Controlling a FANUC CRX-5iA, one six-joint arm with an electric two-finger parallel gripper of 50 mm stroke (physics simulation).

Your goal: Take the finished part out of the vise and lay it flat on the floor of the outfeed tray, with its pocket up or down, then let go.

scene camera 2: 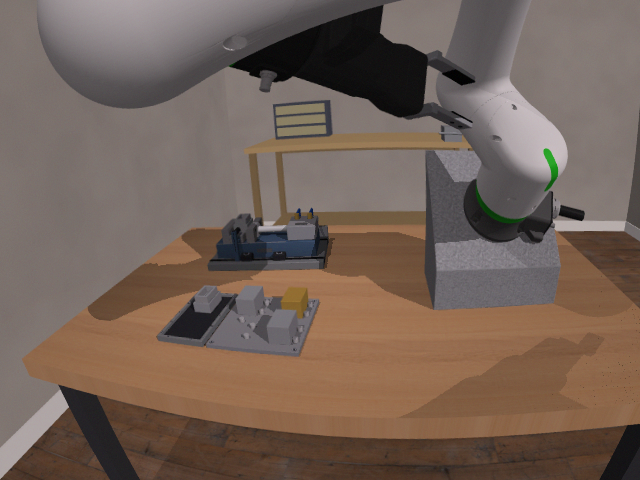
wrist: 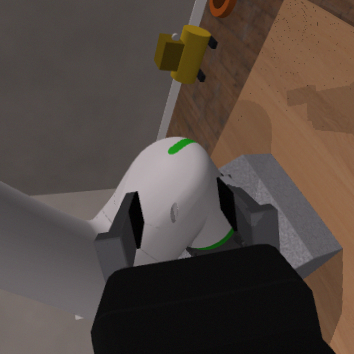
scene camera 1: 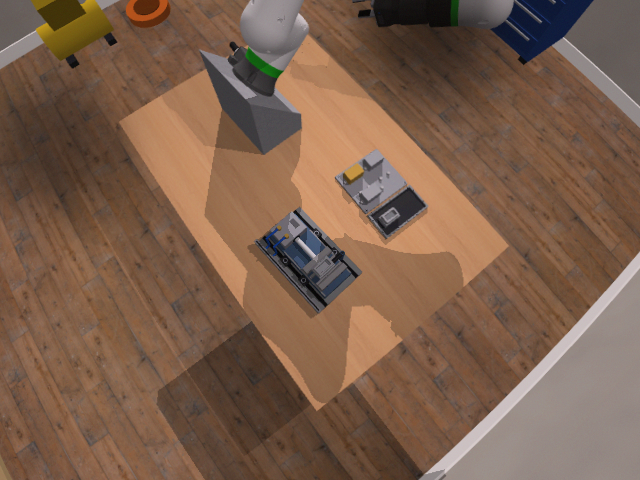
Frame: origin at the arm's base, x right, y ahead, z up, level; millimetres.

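Where they show: gripper, fingertip midpoint: (scene camera 2: 467,102) (wrist: 179,199) (scene camera 1: 356,6); arm's base, link origin: (scene camera 2: 497,208) (wrist: 215,227) (scene camera 1: 252,82).
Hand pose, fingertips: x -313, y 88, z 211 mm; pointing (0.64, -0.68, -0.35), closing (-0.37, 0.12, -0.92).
Things, the pixels of their top centre, and the offset from my fingertips.
- vise, top centre: (scene camera 2: 266,220) (scene camera 1: 308,252) dx +433, dy +475, dz -292 mm
- light grey piece with a rectangular outline, top centre: (scene camera 2: 242,216) (scene camera 1: 323,266) dx +417, dy +537, dz -276 mm
- grey part, top centre: (scene camera 2: 205,291) (scene camera 1: 390,215) dx +134, dy +492, dz -350 mm
- grey pegged plate, top centre: (scene camera 2: 265,320) (scene camera 1: 371,179) dx +105, dy +345, dz -383 mm
- yellow block, top centre: (scene camera 2: 294,294) (scene camera 1: 354,171) dx +154, dy +301, dz -347 mm
The vise (scene camera 1: 295,251) (scene camera 2: 268,249), blue and grey, stands on the table. A light grey piece with a rectangular outline (scene camera 1: 324,266) shows at its jaws in scene camera 1; how it is held is hard to tell. The dark-floored outfeed tray (scene camera 1: 408,202) (scene camera 2: 192,325) holds a grey part (scene camera 1: 389,215) (scene camera 2: 206,300) with its pocket facing up, near one end. My gripper (scene camera 1: 360,6) (scene camera 2: 465,100) (wrist: 179,199) is open, with nothing between its fingers. It is raised high, away from vise and tray, and points sideways toward the arm's lower part. Vise and tray do not show in the wrist view.
Beside the tray, a grey pegged plate (scene camera 1: 395,179) (scene camera 2: 227,338) carries two grey blocks and a yellow block (scene camera 1: 353,173) (scene camera 2: 295,301). The arm's grey pedestal (scene camera 1: 258,121) (scene camera 2: 493,286) (wrist: 290,200) stands on the table. A yellow compressor-like object (scene camera 1: 77,33) (wrist: 191,52) is on the floor.
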